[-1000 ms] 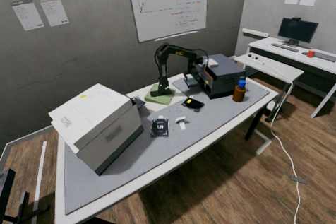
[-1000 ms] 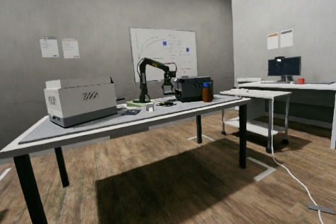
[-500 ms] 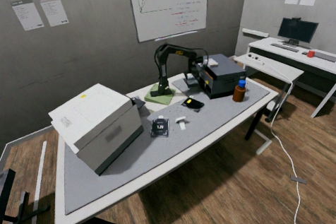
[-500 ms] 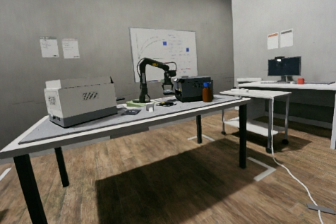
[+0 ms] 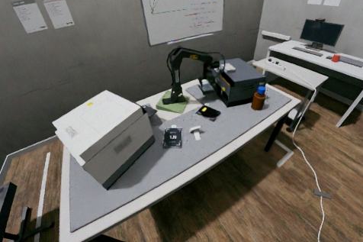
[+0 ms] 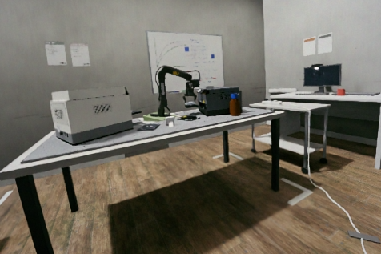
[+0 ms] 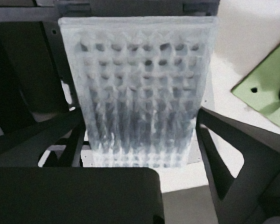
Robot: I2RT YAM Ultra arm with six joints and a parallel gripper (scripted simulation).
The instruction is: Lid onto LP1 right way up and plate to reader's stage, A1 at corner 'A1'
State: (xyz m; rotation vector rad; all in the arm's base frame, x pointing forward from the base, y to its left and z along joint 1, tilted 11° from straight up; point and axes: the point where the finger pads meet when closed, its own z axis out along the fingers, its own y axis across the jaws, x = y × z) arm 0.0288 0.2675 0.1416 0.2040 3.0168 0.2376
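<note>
The black lid lies 21 cm ahead of my hand, 8 cm to the right of it and 9 cm below it. Round my hand: plate (right at my hand); brown capped bottle (31 cm ahead, 30 cm to the left).
</note>
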